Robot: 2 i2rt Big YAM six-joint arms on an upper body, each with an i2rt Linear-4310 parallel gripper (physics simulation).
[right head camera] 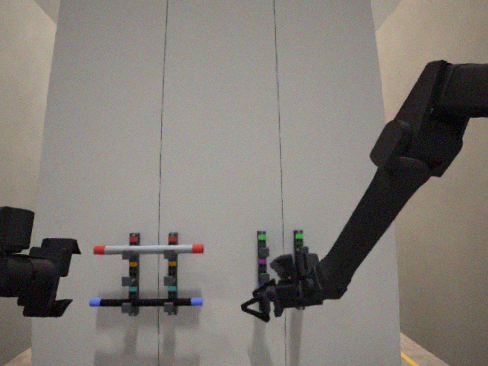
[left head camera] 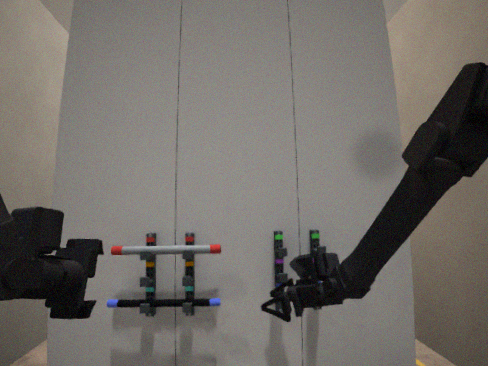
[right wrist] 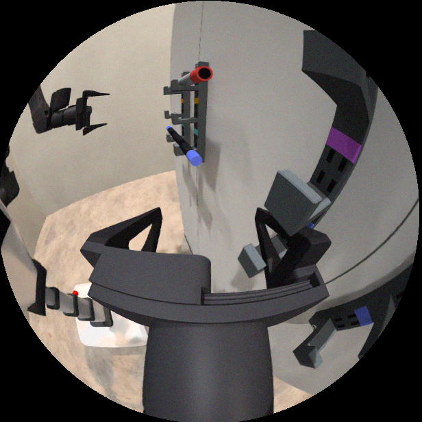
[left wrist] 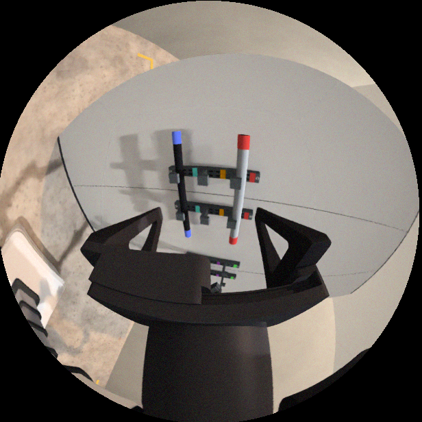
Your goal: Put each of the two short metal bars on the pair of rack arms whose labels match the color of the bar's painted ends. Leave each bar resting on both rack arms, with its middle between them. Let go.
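Places are measured from the left arm's base along level axes (x back, y left, z down), in metres.
Pixels of known places: left gripper, fingertip midpoint: (right head camera: 73,276) (left head camera: 97,276); right gripper, fingertip midpoint: (right head camera: 247,300) (left head camera: 266,300).
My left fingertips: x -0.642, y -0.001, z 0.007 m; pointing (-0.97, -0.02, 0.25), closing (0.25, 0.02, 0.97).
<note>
For each thing: its top centre in the pictures, then the offset to it from my left fingertips.
- light grey bar with red ends, top centre: (left head camera: 166,245) (right head camera: 149,245) dx -0.201, dy -0.101, dz -0.038 m
- black bar with blue ends, top centre: (left head camera: 164,299) (right head camera: 146,299) dx -0.195, dy -0.095, dz +0.117 m
- right rack, top centre: (right head camera: 262,231) (left head camera: 279,231) dx -0.207, dy -0.445, dz -0.073 m
A light grey bar with red ends (left head camera: 167,249) (right head camera: 150,249) (left wrist: 241,185) (right wrist: 201,74) rests level on the top arms of the left rack, by the red labels. A black bar with blue ends (left head camera: 167,302) (right head camera: 150,302) (left wrist: 182,185) (right wrist: 184,143) rests level on its bottom arms, by the teal labels. Both bars extend past both arms. My left gripper (left head camera: 95,274) (right head camera: 72,274) (left wrist: 208,212) (right wrist: 107,108) is open and empty, left of the bars. My right gripper (left head camera: 264,305) (right head camera: 244,306) (right wrist: 208,212) is open and empty, in front of the right rack.
The right rack (left head camera: 279,270) (right head camera: 262,270) (right wrist: 351,95) has green, purple and blue labels; my right arm partly hides it. In the right wrist view, a grey rack arm (right wrist: 290,200) shows close beside the right finger. Both racks are mounted on a grey panelled wall (left head camera: 235,125) (right head camera: 220,125).
</note>
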